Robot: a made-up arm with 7 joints. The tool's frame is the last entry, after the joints. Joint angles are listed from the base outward. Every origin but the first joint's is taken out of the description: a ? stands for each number. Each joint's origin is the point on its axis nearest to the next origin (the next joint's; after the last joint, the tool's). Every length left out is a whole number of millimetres.
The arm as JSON. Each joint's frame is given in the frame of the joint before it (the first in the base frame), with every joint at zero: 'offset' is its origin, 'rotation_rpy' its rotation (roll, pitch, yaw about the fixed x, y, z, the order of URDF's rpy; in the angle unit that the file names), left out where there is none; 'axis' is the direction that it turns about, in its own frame. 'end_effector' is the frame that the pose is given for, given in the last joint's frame.
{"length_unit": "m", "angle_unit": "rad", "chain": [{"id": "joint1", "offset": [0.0, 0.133, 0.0], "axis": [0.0, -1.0, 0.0]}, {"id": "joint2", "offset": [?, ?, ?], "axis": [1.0, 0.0, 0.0]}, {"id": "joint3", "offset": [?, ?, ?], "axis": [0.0, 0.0, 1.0]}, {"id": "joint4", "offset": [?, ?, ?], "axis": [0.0, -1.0, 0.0]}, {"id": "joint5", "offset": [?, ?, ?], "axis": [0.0, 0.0, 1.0]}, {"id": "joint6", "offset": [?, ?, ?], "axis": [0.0, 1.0, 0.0]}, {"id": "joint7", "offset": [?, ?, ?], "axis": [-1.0, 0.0, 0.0]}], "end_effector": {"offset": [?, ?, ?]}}
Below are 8 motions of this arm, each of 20 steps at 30 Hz.
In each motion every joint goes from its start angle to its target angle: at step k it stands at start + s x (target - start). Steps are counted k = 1, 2, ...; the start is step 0. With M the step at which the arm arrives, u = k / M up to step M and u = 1 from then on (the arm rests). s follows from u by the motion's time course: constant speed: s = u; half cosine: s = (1 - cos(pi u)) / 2; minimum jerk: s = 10 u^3 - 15 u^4 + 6 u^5.
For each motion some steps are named. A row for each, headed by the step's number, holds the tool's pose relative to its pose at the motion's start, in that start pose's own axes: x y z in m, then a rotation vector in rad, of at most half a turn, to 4 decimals.
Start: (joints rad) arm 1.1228 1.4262 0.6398 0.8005 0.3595 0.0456 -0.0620
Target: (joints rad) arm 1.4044 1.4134 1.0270 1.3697 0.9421 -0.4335 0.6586
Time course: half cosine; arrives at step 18
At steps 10, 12, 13, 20:
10: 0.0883 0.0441 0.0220 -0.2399 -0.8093 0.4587
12: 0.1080 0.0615 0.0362 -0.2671 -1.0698 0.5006
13: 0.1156 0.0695 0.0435 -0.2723 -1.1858 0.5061
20: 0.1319 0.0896 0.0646 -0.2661 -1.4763 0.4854

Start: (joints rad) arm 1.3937 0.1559 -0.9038 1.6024 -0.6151 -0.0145 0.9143
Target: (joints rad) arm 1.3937 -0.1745 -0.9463 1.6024 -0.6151 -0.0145 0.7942
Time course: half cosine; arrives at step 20
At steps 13, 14, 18, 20:
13: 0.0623 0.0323 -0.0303 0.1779 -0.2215 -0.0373
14: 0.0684 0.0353 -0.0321 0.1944 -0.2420 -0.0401
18: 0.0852 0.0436 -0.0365 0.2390 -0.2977 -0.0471
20: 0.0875 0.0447 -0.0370 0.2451 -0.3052 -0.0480

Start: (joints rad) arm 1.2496 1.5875 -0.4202 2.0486 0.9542 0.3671 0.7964
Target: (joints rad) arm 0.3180 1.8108 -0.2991 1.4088 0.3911 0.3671 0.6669
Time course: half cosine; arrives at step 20
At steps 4, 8, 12, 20:
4: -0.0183 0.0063 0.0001 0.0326 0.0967 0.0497
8: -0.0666 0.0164 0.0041 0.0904 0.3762 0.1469
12: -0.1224 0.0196 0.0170 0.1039 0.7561 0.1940
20: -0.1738 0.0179 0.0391 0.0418 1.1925 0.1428

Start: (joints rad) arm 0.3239 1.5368 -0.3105 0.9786 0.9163 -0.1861 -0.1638
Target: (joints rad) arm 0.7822 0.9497 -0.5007 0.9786 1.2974 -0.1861 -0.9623
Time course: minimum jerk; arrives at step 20
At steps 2, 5, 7, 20:
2: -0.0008 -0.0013 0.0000 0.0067 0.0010 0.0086
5: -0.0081 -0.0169 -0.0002 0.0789 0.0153 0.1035
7: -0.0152 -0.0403 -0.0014 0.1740 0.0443 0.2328
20: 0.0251 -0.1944 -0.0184 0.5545 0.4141 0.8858

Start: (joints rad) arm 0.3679 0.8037 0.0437 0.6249 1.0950 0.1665 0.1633
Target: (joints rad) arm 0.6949 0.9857 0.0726 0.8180 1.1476 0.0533 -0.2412
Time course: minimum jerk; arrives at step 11
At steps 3, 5, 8, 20:
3: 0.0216 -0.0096 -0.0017 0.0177 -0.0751 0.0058
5: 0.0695 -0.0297 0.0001 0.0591 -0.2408 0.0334
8: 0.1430 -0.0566 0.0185 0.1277 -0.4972 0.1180
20: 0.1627 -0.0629 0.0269 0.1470 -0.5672 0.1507

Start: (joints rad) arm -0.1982 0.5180 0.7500 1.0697 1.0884 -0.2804 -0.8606
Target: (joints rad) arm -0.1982 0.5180 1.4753 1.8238 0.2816 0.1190 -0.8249
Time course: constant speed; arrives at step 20
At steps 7, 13, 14, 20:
7: 0.0756 -0.0209 0.0132 -0.1241 -0.2622 0.0463
13: 0.1429 -0.0167 0.0333 -0.1204 -0.5496 0.0654
14: 0.1536 -0.0142 0.0376 -0.1087 -0.6005 0.0670
20: 0.2111 0.0102 0.0698 0.0298 -0.9080 0.0716

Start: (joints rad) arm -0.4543 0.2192 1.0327 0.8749 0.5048 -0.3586 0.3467
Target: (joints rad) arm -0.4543 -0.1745 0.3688 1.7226 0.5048 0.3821 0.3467
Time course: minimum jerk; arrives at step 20
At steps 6, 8, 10, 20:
6: -0.0020 -0.0369 0.0024 -0.1403 0.0907 0.0403
8: -0.0023 -0.0748 0.0085 -0.2764 0.1748 0.0822
10: 0.0009 -0.1214 0.0211 -0.4411 0.2700 0.1356
20: 0.0385 -0.2412 0.0825 -0.9112 0.4838 0.2931

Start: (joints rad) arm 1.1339 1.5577 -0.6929 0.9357 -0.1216 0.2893 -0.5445
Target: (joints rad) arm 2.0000 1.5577 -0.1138 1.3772 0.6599 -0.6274 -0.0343
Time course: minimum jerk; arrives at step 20
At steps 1, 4, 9, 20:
1: 0.0001 0.0003 -0.0001 0.0002 -0.0001 0.0026
4: 0.0033 0.0147 -0.0071 0.0143 -0.0073 0.1304
9: -0.0016 0.1153 -0.0328 0.2490 -0.2126 0.8364
20: -0.0918 0.2698 0.0219 1.2142 -0.9639 1.3505

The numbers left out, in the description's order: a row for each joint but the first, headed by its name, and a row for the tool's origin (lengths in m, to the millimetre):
joint2: 0.0 0.0 0.0
joint3: 0.0 0.0 -0.252
joint4: 0.0 0.0 0.0
joint5: 0.0 0.0 -0.226
joint6: 0.0 0.0 0.0
joint7: 0.0 0.0 0.0
tool: 0.0 0.0 0.0

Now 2 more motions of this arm.
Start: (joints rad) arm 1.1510 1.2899 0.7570 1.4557 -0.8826 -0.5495 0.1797
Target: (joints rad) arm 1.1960 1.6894 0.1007 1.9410 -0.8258 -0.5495 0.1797
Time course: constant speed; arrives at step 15
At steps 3, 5, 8, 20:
3: 0.0227 0.0228 -0.0217 0.0038 -0.1712 -0.1013
5: 0.0400 0.0351 -0.0326 0.0012 -0.2858 -0.1633
8: 0.0678 0.0489 -0.0433 -0.0112 -0.4580 -0.2468
20: 0.1314 0.0623 -0.0422 -0.0826 -0.8550 -0.3896

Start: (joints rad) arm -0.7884 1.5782 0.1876 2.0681 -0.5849 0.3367 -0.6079
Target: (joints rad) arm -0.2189 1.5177 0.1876 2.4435 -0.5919 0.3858 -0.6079
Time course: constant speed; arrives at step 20
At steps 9, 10, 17, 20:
9: 0.0065 0.0534 -0.0229 0.3065 -0.0008 -0.0217
10: 0.0075 0.0595 -0.0244 0.3406 -0.0027 -0.0254
17: 0.0166 0.1010 -0.0283 0.5783 -0.0266 -0.0589
20: 0.0216 0.1178 -0.0268 0.6794 -0.0423 -0.0774

